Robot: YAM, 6 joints.
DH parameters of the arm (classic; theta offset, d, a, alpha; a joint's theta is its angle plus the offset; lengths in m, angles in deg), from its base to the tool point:
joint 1: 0 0.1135 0.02 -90
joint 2: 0 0 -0.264 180
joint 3: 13.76 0 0.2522 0
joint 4: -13.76 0 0.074 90
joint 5: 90 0 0 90
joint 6: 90 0.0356 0 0
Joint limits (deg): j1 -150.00..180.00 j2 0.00..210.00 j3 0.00..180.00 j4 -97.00..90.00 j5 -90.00..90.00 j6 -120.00..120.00
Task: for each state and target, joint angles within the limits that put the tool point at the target. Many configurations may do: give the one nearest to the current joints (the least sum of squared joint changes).
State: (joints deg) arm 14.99 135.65 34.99 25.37 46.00 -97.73
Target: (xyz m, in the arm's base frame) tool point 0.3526 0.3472 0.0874
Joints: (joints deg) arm 47.17 136.81 81.21 33.32 39.26 -97.73
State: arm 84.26 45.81 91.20 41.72 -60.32 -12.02
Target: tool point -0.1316 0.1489 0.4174
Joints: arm 122.02 55.54 51.57 33.40 -66.40 -12.02
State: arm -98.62 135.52 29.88 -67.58 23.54 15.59
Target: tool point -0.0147 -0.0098 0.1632
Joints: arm -96.68 144.14 0.38 -91.85 22.22 15.59
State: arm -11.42 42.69 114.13 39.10 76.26 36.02
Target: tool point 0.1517 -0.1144 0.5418
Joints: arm -26.41 66.52 82.63 32.59 79.26 36.02
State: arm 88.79 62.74 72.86 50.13 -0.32 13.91
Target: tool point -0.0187 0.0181 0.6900
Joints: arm 106.70 67.50 117.24 44.96 -20.91 13.91
